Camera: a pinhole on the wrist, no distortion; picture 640 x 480 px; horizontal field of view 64.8 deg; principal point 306.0 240.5 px. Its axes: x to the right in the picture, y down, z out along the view. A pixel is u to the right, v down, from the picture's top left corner.
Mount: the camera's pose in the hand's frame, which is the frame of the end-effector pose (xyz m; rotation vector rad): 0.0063 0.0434 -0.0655 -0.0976 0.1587 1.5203
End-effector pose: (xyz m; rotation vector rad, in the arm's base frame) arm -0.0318 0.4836 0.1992 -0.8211 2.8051 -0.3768
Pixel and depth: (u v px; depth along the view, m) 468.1 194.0 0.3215
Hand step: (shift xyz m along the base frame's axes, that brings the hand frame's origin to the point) -0.0835 0.0861 -0.2854
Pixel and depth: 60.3 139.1 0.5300
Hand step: 0.0886 -0.2671 -0.4459
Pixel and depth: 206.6 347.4 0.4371
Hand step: 0.1393 -0.0048 -0.3652
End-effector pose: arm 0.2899 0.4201 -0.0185 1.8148 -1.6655 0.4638
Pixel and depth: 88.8 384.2 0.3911
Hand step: -0.0147 -0.1562 -0.3332
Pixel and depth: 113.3 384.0 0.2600
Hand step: -0.0321 -0.0905 -0.1963
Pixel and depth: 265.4 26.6 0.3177
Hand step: -0.0778 -0.2778 -0.0731
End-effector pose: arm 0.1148 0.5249 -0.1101 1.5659 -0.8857 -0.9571
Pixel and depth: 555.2 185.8 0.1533
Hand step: -0.0621 -0.0829 0.1257
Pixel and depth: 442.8 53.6 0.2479
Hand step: -0.1142 -0.1906 0.1063
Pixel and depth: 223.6 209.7 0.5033
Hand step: -0.3843 -0.2300 -0.0233
